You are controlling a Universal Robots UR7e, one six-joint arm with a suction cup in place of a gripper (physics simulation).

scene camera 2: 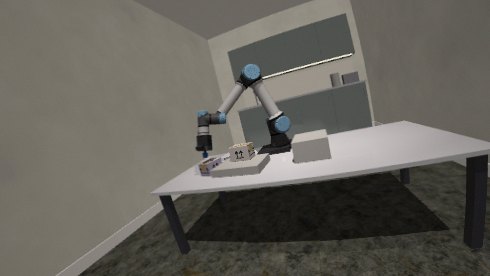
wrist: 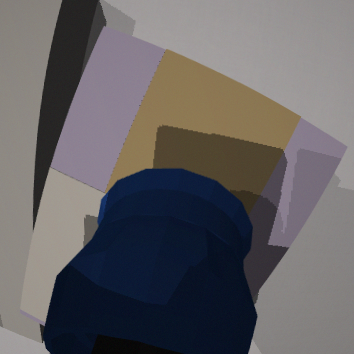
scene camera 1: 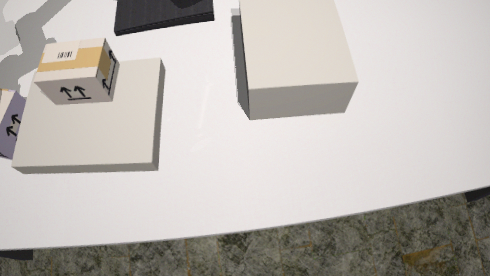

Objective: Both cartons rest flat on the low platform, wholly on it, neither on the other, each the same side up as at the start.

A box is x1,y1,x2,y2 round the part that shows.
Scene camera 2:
low platform: [210,153,269,177]
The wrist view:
my suction cup: [42,168,256,353]
low platform: [0,0,97,342]
